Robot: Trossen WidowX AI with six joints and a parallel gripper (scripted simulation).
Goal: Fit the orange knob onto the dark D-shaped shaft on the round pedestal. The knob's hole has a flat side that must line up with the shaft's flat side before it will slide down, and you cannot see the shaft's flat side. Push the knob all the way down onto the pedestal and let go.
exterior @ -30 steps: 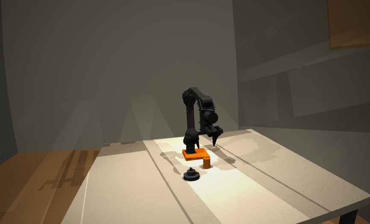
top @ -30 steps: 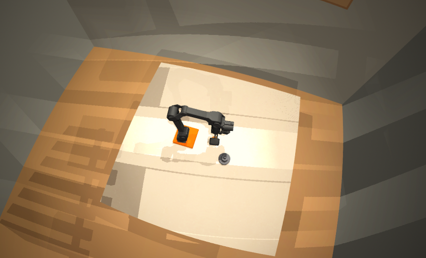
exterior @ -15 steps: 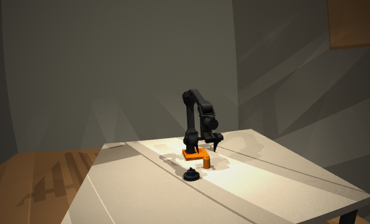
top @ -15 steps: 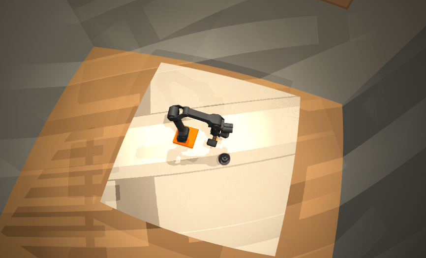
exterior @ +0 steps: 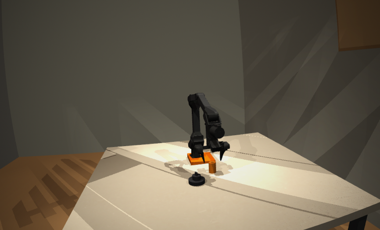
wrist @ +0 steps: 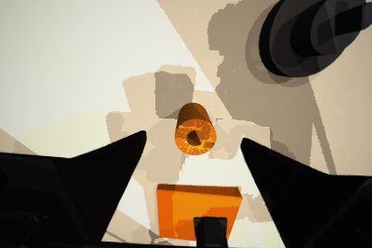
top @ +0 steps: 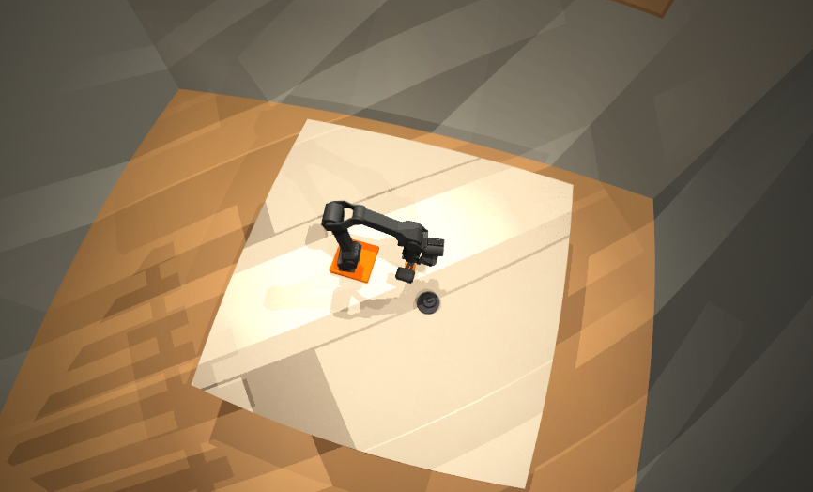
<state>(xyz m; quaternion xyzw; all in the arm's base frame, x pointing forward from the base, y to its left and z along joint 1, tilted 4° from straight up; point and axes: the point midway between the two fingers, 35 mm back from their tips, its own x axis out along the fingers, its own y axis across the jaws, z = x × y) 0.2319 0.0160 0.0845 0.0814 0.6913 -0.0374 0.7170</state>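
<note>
Now: gripper tip 30 mm above the orange knob. From my gripper tip the other things lie so: dark round pedestal (80 mm ahead, 120 mm to the right, 30 mm below).
</note>
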